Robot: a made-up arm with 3 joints. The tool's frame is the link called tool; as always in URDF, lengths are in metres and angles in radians.
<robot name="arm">
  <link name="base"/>
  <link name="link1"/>
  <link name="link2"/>
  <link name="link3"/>
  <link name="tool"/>
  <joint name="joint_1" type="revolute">
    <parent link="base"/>
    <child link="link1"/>
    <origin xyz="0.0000 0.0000 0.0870" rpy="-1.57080 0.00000 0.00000"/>
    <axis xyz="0 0 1"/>
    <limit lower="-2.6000" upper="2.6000"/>
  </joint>
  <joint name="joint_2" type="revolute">
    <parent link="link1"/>
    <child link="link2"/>
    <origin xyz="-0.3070 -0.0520 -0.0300" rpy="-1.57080 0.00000 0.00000"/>
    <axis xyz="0 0 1"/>
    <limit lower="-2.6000" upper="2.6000"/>
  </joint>
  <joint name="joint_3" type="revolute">
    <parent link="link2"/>
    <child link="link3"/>
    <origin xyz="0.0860 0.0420 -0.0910" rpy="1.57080 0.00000 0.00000"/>
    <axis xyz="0 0 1"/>
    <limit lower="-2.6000" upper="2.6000"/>
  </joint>
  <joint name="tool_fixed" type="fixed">
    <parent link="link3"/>
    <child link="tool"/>
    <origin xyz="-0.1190 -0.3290 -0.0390" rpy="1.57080 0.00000 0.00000"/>
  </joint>
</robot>
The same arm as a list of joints. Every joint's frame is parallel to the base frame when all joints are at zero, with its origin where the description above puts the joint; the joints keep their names.
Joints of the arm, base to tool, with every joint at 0 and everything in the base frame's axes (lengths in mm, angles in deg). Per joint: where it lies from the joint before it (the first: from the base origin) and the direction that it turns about. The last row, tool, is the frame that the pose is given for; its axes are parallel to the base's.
joint_1: xyz 0 0 87 axis 0 1 0
joint_2: xyz -307 -30 52 axis 0 0 -1
joint_3: xyz 86 -42 91 axis 0 1 0
tool: xyz -119 -39 329
Joint limits (deg, base to tool): -148.97..148.97 -148.97..148.97 -148.97..148.97

